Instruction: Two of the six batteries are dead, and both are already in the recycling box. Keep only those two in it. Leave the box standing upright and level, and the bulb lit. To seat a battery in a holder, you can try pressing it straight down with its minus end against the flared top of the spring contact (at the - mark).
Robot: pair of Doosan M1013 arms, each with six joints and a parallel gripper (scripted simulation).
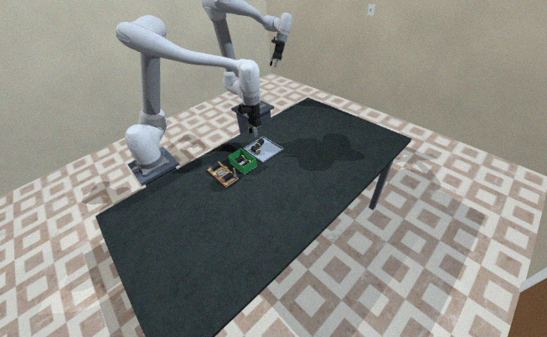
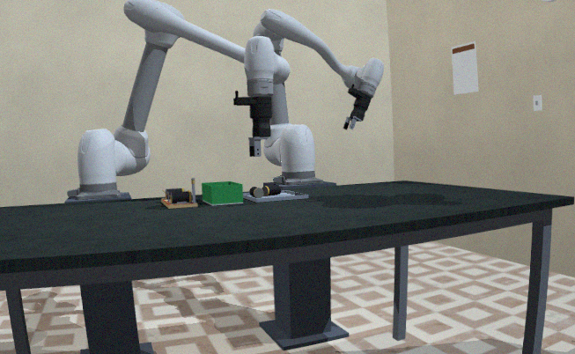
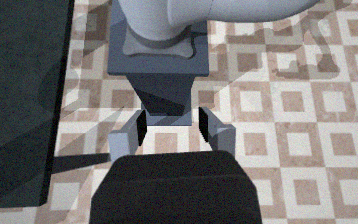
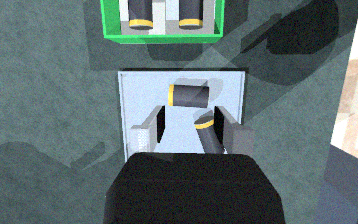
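Note:
Now: right hand 20 mm short of the grey tray, 50 mm to the right of it and 160 mm above it. Also, from my right hand: green recycling box: 30 mm ahead, 130 mm to the right, 140 mm below.

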